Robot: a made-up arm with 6 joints.
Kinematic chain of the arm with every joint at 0, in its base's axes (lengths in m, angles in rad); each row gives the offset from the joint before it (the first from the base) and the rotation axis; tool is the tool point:
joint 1: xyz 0 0 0.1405 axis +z
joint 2: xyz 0 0.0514 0 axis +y
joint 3: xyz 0 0 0.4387 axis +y
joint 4: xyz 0 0 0.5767 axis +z
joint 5: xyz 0 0 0 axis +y
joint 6: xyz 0 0 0.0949 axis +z
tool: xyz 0 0 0
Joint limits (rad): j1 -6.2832..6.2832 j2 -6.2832..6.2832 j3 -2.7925..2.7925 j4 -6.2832..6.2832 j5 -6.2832..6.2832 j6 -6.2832..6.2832
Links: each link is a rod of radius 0.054 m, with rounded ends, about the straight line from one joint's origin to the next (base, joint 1, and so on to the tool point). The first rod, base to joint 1, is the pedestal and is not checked.
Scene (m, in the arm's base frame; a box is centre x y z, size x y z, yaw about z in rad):
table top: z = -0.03
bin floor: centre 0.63 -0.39 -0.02 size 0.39 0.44 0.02 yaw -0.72
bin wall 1: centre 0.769 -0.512 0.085 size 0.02 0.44 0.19 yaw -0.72
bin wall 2: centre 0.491 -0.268 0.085 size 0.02 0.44 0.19 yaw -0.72
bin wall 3: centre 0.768 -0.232 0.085 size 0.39 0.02 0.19 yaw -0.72
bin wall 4: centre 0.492 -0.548 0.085 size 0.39 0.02 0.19 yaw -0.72
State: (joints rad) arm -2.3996 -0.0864 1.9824 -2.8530 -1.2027 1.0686
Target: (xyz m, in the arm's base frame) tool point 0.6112 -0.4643 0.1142
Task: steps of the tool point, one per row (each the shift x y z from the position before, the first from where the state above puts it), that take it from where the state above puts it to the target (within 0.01 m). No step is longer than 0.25 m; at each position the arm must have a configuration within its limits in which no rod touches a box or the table.
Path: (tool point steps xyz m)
1: 0.1002 -0.1104 0.0086
2: 0.1369 -0.0834 0.0060
3: 0.1657 -0.0442 0.0031
4: 0.1824 0.0045 0.0004
5: 0.1840 0.0588 -0.0025
6: 0.1690 0.1141 -0.0051
7: 0.0000 0.0000 -0.1983

